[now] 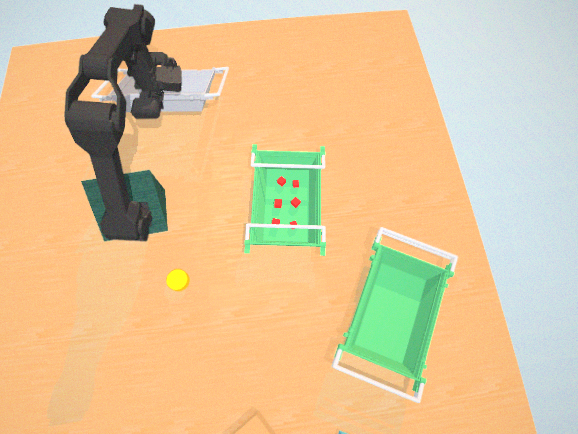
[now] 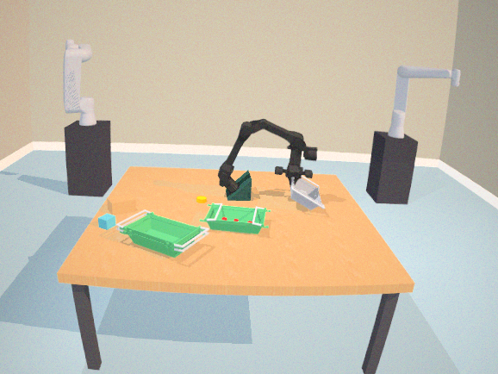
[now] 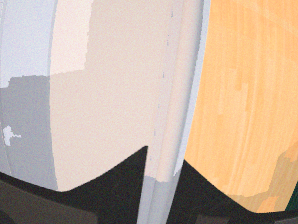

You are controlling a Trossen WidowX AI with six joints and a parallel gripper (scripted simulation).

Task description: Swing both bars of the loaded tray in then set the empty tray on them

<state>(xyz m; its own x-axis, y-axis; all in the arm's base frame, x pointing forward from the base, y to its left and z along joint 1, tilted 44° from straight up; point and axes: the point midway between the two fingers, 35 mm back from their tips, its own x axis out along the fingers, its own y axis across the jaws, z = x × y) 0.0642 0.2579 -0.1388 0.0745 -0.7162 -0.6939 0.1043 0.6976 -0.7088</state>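
Right now my gripper tip is 10 mm short of the grey tray and 70 mm to the right of it. The rest, counted from my gripper tip: yellow disc (20 mm ahead, 440 mm to the right, 70 mm below); tan box (190 mm ahead, 810 mm to the right, 50 mm below); cyan cube (370 mm ahead, 840 mm to the right, 60 mm below).
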